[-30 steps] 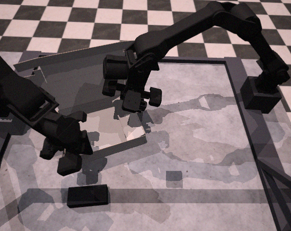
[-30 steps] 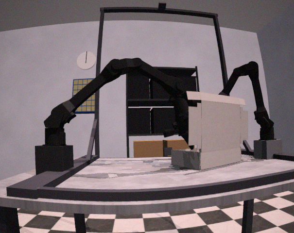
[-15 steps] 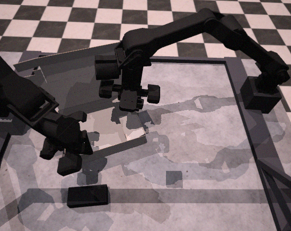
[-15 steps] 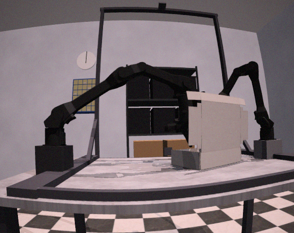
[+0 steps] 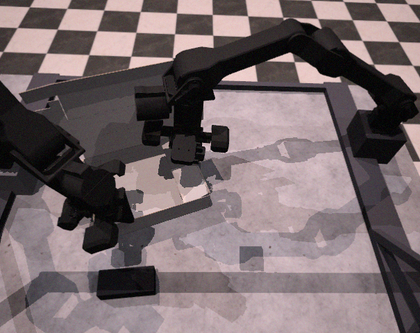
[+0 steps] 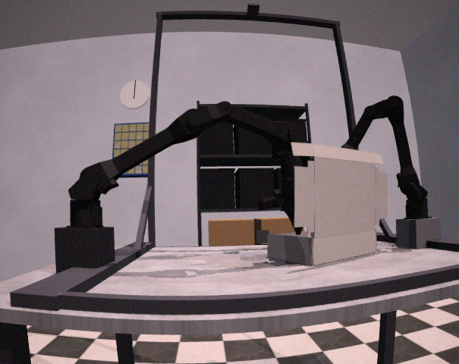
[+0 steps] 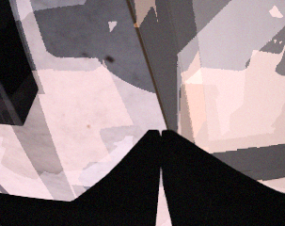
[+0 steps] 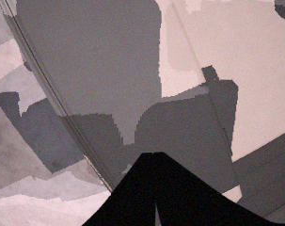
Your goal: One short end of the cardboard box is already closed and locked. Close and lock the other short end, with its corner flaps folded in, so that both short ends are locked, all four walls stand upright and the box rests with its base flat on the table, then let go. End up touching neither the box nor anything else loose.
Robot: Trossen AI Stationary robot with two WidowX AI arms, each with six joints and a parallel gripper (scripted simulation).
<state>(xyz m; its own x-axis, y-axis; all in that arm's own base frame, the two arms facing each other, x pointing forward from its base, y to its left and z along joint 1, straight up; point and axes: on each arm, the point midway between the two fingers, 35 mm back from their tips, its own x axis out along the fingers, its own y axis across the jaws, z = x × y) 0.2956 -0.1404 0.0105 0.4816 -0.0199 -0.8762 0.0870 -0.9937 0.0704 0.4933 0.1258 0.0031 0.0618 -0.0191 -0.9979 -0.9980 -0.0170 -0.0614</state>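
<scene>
My left hand is 12 cm past the black block and 8 cm above it.
</scene>
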